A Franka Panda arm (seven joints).
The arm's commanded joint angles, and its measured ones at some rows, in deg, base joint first. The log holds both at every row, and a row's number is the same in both.
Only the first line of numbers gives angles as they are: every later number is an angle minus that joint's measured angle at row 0.
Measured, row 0: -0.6 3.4 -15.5 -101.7 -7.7 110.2 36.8
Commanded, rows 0 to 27: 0.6 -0.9 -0.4 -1.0 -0.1 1.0 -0.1; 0.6 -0.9 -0.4 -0.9 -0.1 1.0 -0.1; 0.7 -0.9 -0.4 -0.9 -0.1 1.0 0.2; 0.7 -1.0 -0.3 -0.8 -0.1 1.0 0.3; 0.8 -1.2 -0.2 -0.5 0.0 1.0 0.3; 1.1 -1.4 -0.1 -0.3 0.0 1.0 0.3; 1.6 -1.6 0.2 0.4 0.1 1.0 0.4; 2.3 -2.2 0.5 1.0 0.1 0.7 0.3; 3.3 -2.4 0.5 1.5 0.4 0.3 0.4; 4.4 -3.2 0.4 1.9 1.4 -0.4 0.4; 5.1 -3.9 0.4 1.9 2.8 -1.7 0.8; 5.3 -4.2 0.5 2.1 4.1 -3.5 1.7; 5.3 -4.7 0.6 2.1 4.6 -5.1 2.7; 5.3 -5.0 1.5 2.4 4.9 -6.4 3.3; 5.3 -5.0 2.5 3.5 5.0 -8.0 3.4; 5.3 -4.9 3.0 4.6 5.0 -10.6 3.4; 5.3 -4.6 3.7 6.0 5.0 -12.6 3.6; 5.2 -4.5 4.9 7.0 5.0 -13.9 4.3; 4.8 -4.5 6.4 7.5 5.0 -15.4 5.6; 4.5 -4.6 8.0 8.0 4.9 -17.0 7.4; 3.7 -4.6 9.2 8.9 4.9 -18.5 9.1; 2.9 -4.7 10.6 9.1 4.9 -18.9 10.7; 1.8 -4.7 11.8 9.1 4.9 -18.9 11.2; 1.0 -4.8 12.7 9.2 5.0 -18.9 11.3; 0.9 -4.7 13.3 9.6 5.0 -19.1 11.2; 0.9 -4.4 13.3 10.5 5.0 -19.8 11.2; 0.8 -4.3 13.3 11.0 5.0 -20.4 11.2; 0.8 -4.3 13.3 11.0 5.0 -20.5 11.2
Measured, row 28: 2.2 -4.9 12.0 8.7 4.6 -17.8 10.5
